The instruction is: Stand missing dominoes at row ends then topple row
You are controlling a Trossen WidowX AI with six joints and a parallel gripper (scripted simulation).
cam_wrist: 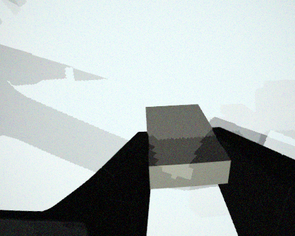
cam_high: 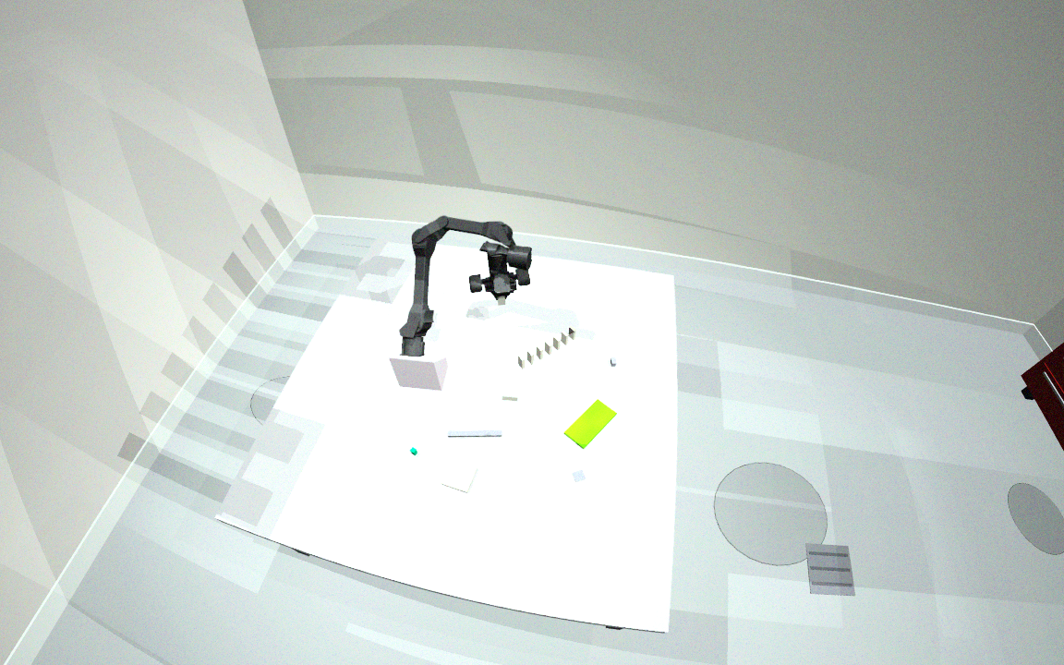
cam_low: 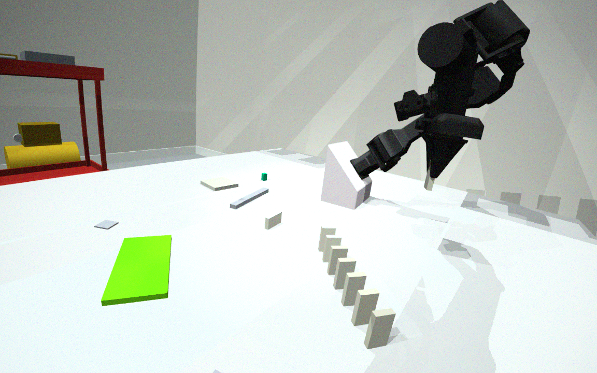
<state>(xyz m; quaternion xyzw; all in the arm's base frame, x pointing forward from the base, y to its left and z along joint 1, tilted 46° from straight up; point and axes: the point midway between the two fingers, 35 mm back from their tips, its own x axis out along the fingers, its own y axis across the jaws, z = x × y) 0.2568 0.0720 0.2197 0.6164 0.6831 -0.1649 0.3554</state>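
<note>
My gripper tip is now 2 cm past the grey bar, 41 cm to the left of it and 16 cm above it. The rest, counted from my gripper tip: green slab 32 cm ahead, 33 cm to the right, 16 cm below; teal cube 19 cm behind, 50 cm to the right, 15 cm below; grey cube 38 cm ahead, 10 cm to the right, 15 cm below.
</note>
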